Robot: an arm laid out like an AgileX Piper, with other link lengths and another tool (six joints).
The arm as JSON. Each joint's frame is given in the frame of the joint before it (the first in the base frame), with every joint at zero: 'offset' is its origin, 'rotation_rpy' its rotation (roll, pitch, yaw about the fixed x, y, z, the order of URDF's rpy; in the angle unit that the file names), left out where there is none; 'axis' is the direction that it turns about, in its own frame. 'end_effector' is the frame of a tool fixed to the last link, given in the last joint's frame.
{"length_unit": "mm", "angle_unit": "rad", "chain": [
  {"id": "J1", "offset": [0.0, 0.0, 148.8], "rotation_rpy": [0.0, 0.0, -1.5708], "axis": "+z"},
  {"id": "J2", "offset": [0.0, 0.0, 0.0], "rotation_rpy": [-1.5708, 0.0, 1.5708], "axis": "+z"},
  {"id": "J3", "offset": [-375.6, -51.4, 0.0], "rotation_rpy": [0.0, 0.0, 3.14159], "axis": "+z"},
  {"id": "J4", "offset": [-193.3, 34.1, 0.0], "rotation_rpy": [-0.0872, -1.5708, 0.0], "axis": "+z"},
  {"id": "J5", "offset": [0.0, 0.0, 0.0], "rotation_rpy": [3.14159, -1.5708, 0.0], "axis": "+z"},
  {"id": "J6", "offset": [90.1, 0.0, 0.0], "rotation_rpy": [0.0, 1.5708, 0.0], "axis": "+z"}
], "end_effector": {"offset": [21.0, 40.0, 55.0], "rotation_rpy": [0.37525, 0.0, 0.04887]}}
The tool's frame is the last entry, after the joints.
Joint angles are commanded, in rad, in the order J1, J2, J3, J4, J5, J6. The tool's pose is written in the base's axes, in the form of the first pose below.
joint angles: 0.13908 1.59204 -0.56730 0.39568 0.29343 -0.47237
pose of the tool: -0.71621, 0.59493, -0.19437, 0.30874, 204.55, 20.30, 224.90
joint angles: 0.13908 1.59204 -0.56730 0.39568 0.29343 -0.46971
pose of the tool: -0.71538, 0.59596, -0.19434, 0.30869, 204.47, 20.39, 224.88
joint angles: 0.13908 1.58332 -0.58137 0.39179 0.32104 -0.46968
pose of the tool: -0.71765, 0.59367, -0.18991, 0.31059, 204.05, 21.42, 228.29
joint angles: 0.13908 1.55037 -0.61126 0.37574 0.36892 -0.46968
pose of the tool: -0.72198, 0.58291, -0.19073, 0.32030, 203.28, 22.29, 238.86
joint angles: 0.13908 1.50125 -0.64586 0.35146 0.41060 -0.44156
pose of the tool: -0.71697, 0.57663, -0.20175, 0.33579, 201.68, 22.83, 253.75
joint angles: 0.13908 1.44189 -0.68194 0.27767 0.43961 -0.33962
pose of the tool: -0.70040, 0.58007, -0.22700, 0.34846, 198.53, 20.41, 271.32
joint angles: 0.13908 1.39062 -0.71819 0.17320 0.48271 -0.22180
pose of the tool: -0.68931, 0.58331, -0.25114, 0.34862, 193.32, 14.96, 287.10
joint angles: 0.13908 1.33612 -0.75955 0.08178 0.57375 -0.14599
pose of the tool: -0.69187, 0.58104, -0.26497, 0.33690, 181.76, 7.70, 303.12
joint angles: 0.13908 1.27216 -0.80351 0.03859 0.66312 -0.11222
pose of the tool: -0.69027, 0.57743, -0.27806, 0.33583, 167.96, 2.56, 320.93
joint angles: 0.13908 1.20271 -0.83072 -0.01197 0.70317 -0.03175
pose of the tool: -0.66670, 0.58568, -0.30511, 0.34554, 154.22, -2.38, 336.73
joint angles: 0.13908 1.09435 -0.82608 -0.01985 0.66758 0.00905
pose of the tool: -0.62916, 0.57626, -0.34412, 0.39199, 136.57, -4.15, 352.77
